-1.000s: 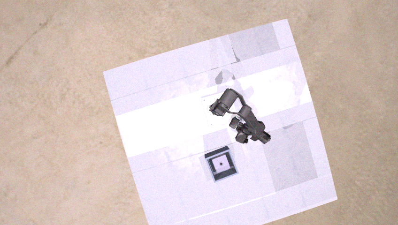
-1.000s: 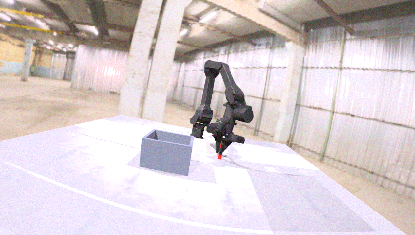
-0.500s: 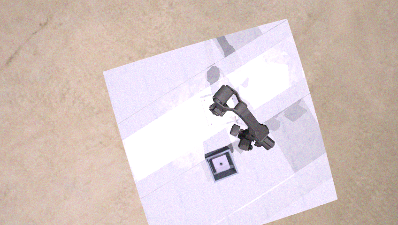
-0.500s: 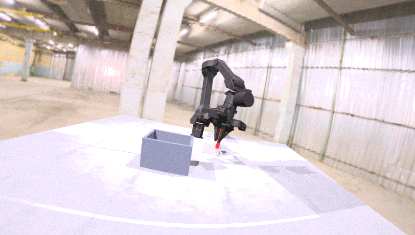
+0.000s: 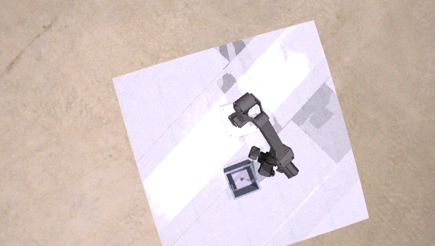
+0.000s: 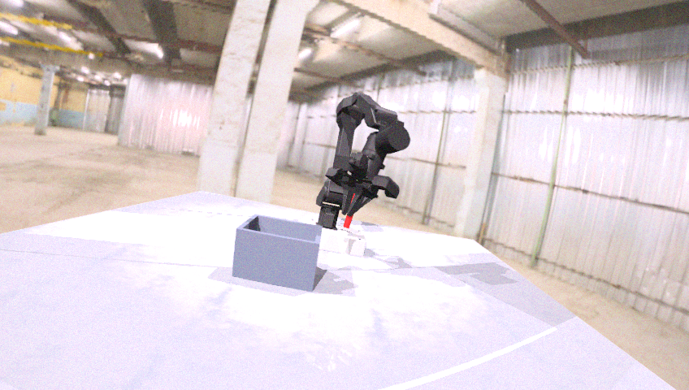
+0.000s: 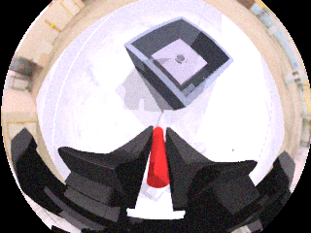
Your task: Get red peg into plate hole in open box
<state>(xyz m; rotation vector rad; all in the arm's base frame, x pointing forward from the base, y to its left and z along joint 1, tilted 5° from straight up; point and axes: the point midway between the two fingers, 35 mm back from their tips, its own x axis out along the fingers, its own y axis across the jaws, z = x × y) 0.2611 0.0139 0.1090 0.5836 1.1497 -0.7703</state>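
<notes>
My gripper tip is 6 cm short of the grey box, 13 cm to the left of it and 11 cm above it. From my gripper tip the other things lie so: red peg 1 cm behind, 1 cm to the left, 1 cm above.
</notes>
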